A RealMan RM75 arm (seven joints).
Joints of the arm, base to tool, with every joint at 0 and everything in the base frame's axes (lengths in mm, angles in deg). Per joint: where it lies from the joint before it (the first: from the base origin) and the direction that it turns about. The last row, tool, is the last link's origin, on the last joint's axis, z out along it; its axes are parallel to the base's.
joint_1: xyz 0 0 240.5 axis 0 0 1
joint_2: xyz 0 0 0 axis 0 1 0
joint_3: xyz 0 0 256 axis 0 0 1
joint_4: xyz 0 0 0 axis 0 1 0
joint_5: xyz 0 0 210 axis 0 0 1
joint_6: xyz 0 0 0 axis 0 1 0
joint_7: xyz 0 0 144 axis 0 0 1
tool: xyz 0 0 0
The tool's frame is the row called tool.
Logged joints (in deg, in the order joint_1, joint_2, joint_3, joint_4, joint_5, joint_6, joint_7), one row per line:
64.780, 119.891, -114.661, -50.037, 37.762, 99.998, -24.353
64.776, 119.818, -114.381, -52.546, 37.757, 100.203, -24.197
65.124, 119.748, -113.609, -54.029, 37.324, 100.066, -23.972
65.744, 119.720, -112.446, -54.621, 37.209, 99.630, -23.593
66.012, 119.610, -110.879, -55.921, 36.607, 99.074, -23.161
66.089, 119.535, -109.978, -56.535, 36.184, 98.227, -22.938
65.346, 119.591, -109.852, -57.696, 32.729, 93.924, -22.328
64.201, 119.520, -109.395, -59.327, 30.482, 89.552, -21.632
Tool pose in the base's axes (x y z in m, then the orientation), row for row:
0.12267, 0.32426, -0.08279, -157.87, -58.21, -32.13
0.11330, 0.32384, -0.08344, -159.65, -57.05, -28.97
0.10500, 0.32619, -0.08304, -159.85, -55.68, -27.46
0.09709, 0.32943, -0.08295, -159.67, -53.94, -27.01
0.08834, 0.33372, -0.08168, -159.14, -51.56, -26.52
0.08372, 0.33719, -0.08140, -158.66, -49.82, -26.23
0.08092, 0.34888, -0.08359, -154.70, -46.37, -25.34
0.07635, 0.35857, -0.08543, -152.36, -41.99, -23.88
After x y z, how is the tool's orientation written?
As angles about the fixed x, y, z axes (roll, pitch, yaw), in degrees.
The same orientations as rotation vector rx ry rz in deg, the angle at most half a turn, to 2 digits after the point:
-150.21, 26.08, -89.28
-151.38, 23.74, -87.10
-151.77, 22.33, -84.80
-152.22, 22.18, -82.21
-152.58, 21.93, -78.66
-152.73, 21.78, -76.08
-150.35, 18.94, -70.46
-149.23, 17.13, -63.76

